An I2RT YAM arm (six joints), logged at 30 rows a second.
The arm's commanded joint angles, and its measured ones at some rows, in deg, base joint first. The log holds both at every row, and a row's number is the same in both.
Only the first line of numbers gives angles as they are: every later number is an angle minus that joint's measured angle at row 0.
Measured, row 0:
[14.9 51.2 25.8 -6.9 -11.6 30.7]
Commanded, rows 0 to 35:
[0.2 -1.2 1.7 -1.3 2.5 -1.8]
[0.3 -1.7 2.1 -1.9 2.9 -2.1]
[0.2 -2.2 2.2 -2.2 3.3 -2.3]
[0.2 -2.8 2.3 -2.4 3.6 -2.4]
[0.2 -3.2 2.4 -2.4 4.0 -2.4]
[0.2 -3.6 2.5 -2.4 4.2 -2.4]
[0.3 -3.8 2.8 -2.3 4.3 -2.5]
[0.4 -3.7 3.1 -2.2 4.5 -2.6]
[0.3 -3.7 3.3 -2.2 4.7 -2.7]
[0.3 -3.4 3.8 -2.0 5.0 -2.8]
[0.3 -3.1 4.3 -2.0 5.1 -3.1]
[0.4 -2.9 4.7 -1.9 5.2 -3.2]
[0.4 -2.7 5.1 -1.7 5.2 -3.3]
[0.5 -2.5 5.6 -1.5 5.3 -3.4]
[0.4 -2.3 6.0 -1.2 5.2 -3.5]
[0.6 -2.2 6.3 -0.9 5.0 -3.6]
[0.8 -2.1 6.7 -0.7 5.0 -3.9]
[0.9 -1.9 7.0 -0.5 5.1 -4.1]
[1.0 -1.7 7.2 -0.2 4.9 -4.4]
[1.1 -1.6 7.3 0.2 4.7 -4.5]
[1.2 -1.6 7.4 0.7 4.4 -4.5]
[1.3 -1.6 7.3 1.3 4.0 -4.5]
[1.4 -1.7 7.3 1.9 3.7 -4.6]
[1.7 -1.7 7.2 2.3 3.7 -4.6]
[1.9 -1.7 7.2 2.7 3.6 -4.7]
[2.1 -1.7 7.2 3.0 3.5 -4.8]
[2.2 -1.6 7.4 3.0 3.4 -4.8]
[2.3 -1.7 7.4 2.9 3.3 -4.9]
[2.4 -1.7 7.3 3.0 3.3 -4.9]
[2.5 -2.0 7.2 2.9 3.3 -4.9]
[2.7 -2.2 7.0 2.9 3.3 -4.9]
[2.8 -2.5 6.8 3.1 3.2 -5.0]
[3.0 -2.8 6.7 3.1 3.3 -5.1]
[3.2 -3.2 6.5 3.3 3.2 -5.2]
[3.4 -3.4 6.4 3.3 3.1 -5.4]
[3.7 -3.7 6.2 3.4 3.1 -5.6]
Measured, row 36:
[3.0 -2.3 5.9 2.0 3.9 -4.0]
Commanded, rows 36 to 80:
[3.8 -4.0 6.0 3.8 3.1 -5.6]
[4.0 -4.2 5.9 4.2 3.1 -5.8]
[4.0 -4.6 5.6 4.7 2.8 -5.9]
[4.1 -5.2 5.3 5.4 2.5 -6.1]
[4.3 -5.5 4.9 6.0 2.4 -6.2]
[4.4 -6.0 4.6 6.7 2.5 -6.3]
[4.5 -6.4 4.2 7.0 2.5 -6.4]
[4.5 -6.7 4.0 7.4 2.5 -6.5]
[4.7 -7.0 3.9 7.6 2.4 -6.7]
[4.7 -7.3 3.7 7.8 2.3 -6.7]
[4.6 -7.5 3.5 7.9 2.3 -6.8]
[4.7 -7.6 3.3 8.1 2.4 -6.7]
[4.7 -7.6 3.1 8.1 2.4 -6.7]
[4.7 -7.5 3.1 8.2 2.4 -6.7]
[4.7 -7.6 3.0 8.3 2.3 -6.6]
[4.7 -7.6 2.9 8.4 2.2 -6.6]
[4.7 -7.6 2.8 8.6 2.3 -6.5]
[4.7 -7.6 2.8 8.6 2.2 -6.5]
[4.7 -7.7 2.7 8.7 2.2 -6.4]
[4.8 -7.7 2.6 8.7 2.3 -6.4]
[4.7 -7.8 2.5 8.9 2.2 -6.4]
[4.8 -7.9 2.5 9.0 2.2 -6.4]
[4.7 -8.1 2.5 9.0 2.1 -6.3]
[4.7 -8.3 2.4 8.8 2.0 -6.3]
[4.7 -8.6 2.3 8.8 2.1 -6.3]
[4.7 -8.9 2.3 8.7 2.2 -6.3]
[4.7 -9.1 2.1 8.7 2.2 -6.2]
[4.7 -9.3 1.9 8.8 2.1 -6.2]
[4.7 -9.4 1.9 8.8 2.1 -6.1]
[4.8 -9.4 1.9 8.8 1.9 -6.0]
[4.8 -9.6 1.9 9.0 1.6 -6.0]
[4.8 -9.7 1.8 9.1 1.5 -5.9]
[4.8 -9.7 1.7 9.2 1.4 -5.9]
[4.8 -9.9 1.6 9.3 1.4 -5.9]
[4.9 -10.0 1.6 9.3 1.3 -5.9]
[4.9 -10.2 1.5 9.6 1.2 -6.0]
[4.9 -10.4 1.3 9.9 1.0 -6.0]
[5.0 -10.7 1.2 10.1 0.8 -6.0]
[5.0 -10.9 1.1 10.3 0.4 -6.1]
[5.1 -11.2 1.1 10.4 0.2 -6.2]
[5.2 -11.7 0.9 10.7 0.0 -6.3]
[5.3 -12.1 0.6 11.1 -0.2 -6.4]
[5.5 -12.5 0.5 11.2 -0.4 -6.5]
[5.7 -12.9 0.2 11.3 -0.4 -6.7]
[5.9 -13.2 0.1 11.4 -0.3 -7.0]
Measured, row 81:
[5.2 -11.9 1.1 9.2 1.1 -5.4]
